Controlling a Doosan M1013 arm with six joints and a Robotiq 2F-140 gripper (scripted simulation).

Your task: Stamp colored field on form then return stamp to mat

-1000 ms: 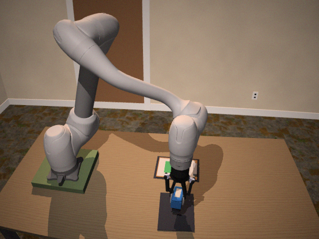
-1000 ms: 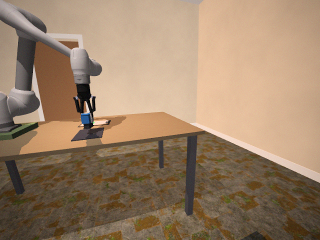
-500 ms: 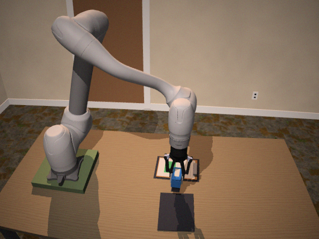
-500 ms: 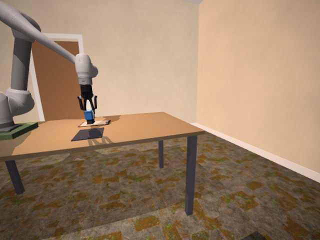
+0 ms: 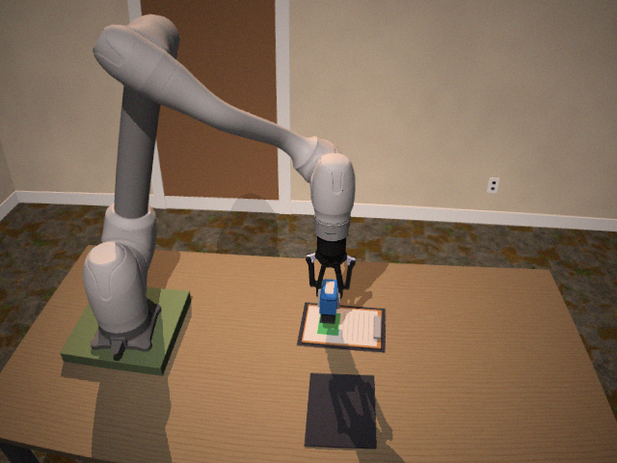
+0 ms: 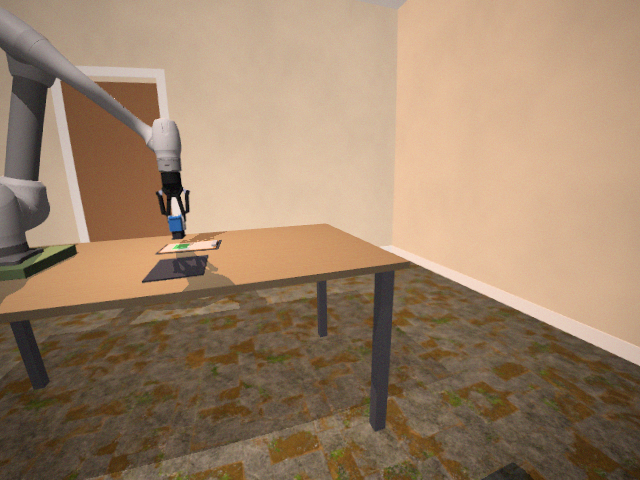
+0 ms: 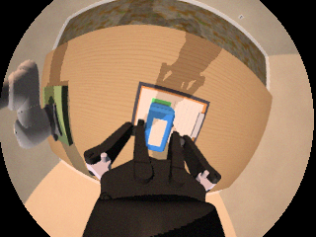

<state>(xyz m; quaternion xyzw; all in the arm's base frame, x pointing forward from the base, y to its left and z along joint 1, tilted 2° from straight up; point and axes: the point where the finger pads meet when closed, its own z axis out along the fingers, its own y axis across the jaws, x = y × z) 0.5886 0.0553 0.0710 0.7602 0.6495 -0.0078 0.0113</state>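
The blue stamp is 2 cm below my hand. Also, from my hand: mat (31 cm to the right, 11 cm below, 1 cm ahead).
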